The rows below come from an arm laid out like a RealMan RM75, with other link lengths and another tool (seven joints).
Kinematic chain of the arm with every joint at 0, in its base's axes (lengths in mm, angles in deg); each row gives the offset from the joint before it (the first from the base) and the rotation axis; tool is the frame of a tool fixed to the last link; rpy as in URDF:
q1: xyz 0 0 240.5 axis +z
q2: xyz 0 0 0 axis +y
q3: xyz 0 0 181.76 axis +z
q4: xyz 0 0 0 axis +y
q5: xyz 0 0 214.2 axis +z
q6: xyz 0 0 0 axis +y
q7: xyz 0 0 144 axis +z
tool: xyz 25 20 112 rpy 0 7.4 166.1
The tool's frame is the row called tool.
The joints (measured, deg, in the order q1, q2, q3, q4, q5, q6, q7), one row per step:
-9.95 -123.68 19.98 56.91 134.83 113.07 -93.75
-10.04 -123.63 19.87 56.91 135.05 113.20 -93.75
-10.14 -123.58 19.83 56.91 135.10 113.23 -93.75
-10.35 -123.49 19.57 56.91 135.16 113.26 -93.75
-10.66 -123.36 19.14 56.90 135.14 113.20 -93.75
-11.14 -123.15 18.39 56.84 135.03 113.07 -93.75
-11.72 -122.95 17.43 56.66 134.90 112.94 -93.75
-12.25 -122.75 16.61 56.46 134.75 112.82 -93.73
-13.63 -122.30 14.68 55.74 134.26 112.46 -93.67
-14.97 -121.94 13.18 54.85 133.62 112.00 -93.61
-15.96 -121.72 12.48 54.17 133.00 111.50 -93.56
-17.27 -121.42 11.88 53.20 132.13 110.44 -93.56
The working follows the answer.
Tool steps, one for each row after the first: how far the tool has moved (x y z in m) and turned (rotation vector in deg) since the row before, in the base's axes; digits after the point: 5 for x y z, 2 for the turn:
-0.00008 -0.00040 0.00008 -0.16 0.04 -0.01
0.00009 0.00027 0.00023 -0.02 0.04 -0.07
0.00000 0.00100 0.00094 0.16 0.05 -0.06
-0.00014 0.00210 0.00167 0.42 0.09 -0.05
-0.00022 0.00361 0.00291 0.80 0.08 -0.04
0.00015 0.00414 0.00318 0.95 -0.09 0.00
0.00032 0.00374 0.00285 0.84 -0.10 -0.05
0.00192 0.00951 0.00644 2.05 -0.52 -0.24
0.00320 0.00914 0.00500 1.80 -0.71 -0.42
0.00309 0.00698 0.00279 1.19 -0.48 -0.50
0.00360 0.01005 0.00295 1.52 -0.45 -0.55

Tool pose at each row, in the base's axes (x y z in m, rotation vector in deg; rounded; the steps above come from the unrounded poses):
-0.22879 0.21356 -0.00434 -91.48 133.16 4.68
-0.22888 0.21316 -0.00426 -91.56 133.26 4.53
-0.22878 0.21343 -0.00403 -91.49 133.36 4.53
-0.22878 0.21443 -0.00309 -91.37 133.38 4.75
-0.22892 0.21653 -0.00142 -91.13 133.31 5.29
-0.22914 0.22013 0.00149 -90.73 133.07 6.26
-0.22899 0.22428 0.00466 -90.26 132.61 7.27
-0.22867 0.22802 0.00752 -89.76 132.22 8.12
-0.22675 0.23752 0.01396 -88.34 131.14 9.95
-0.22355 0.24667 0.01895 -86.78 130.12 11.27
-0.22045 0.25365 0.02174 -85.50 129.59 12.05
-0.21686 0.26370 0.02469 -84.00 128.96 13.19

